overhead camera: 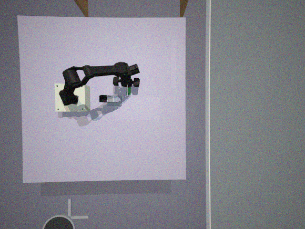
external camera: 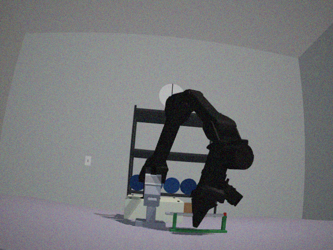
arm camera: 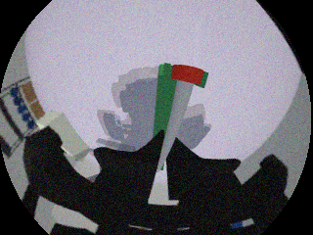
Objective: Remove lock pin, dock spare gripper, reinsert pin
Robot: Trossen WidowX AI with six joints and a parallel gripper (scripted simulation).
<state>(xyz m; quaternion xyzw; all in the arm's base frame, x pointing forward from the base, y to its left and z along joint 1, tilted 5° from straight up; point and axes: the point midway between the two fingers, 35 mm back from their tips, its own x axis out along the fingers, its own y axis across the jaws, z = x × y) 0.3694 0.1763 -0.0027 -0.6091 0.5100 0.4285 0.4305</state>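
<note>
The green cradle lies 10 mm to the left of my gripper tip and 10 mm above it. Round my gripper tip: black spare gripper (130 mm to the right, 100 mm behind, 100 mm above); socket (120 mm to the right, 80 mm behind, 40 mm above).
</note>
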